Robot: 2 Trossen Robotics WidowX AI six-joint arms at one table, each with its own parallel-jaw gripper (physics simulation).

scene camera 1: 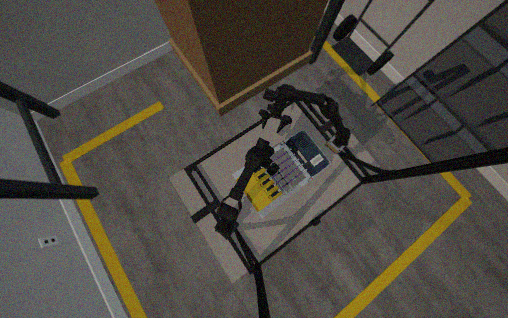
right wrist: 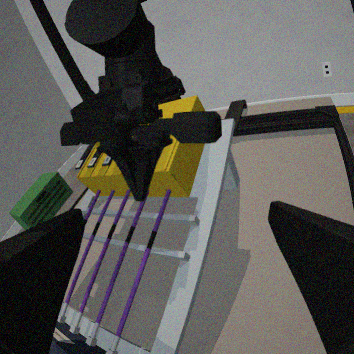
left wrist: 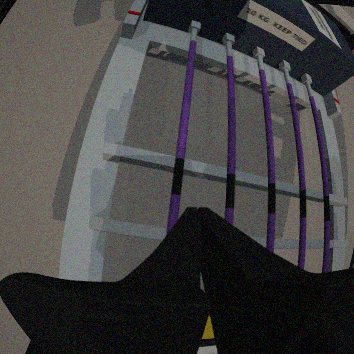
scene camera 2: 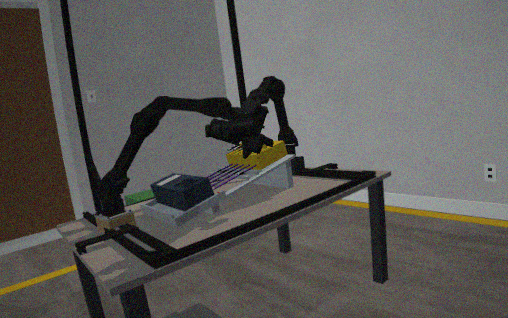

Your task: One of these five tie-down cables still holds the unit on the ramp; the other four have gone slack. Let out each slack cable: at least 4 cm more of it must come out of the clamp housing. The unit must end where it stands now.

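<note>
The navy unit [scene camera 1: 305, 147] [scene camera 2: 181, 192] [left wrist: 325, 60], labelled "KEEP TIED", sits low on the grey ramp [scene camera 2: 277, 176] [left wrist: 82, 200] [right wrist: 187, 300]. The yellow clamp housing [scene camera 1: 261, 197] [scene camera 2: 273, 155] [right wrist: 182, 172] is at the ramp's upper end. Five purple cables run between them; the leftmost cable [left wrist: 184, 120] and the others show black bands in the left wrist view. Which is taut cannot be told. My left gripper [left wrist: 195, 216] [right wrist: 140, 199] is shut and empty, its tips over the cables near the housing, hiding parts of them. My right gripper [scene camera 1: 274, 128] [right wrist: 177, 216] is open and empty, away from the cables.
A green slotted block [scene camera 2: 139, 197] [right wrist: 42, 200] lies beside the ramp. My left arm reaches over the housing. The two arms overlap in scene camera 2. A black frame [scene camera 2: 230, 237] runs along the table edge. Red marks show on the ramp's sides beside the unit.
</note>
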